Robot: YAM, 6 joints.
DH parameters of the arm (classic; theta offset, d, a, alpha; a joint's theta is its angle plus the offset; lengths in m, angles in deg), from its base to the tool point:
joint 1: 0 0.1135 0.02 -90
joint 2: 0 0 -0.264 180
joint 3: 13.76 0 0.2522 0
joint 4: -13.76 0 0.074 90
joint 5: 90 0 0 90
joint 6: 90 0.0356 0 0
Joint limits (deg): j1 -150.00..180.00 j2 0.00..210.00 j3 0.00..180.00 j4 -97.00..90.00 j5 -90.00..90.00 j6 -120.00..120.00
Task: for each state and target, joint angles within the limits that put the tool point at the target. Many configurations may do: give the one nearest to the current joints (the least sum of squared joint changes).
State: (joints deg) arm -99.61 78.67 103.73 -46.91 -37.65 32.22
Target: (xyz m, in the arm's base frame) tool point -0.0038 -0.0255 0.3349
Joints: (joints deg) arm -115.46 27.74 61.04 -85.62 -12.21 32.22
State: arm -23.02 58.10 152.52 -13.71 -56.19 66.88
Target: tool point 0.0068 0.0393 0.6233
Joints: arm -42.32 53.86 120.18 -32.11 -70.89 66.88
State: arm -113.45 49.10 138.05 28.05 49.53 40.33
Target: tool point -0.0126 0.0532 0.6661
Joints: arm -109.11 55.46 115.06 23.49 55.44 40.33
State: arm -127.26 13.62 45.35 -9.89 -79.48 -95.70
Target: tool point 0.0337 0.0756 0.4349
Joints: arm -89.49 7.52 58.60 -6.40 -74.88 -95.70
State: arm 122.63 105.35 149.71 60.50 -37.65 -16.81
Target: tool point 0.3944 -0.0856 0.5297
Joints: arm 170.35 54.17 171.17 56.87 -30.94 -16.81
